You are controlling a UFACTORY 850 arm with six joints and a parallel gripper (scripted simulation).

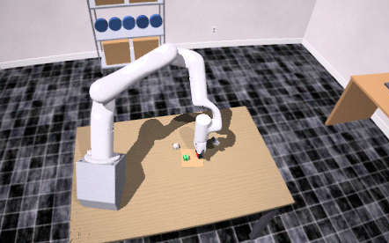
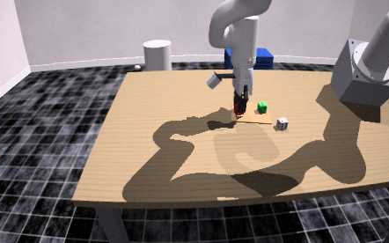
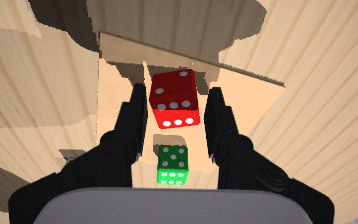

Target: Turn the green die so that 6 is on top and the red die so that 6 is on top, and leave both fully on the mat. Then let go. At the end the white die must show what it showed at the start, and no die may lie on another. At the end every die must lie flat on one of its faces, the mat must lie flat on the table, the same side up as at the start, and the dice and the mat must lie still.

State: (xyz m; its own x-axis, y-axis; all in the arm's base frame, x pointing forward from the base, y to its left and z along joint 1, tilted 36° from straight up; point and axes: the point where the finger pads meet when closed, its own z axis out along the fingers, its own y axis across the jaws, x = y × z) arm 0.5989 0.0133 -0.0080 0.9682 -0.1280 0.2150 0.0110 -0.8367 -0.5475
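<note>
The red die lies 2 cm below my hand. The rest, counted from my hand: tan mat: 4 cm behind, 4 cm below; then green die: 9 cm behind, 2 cm below; then white die: 13 cm behind, 11 cm to the left, 2 cm below.
</note>
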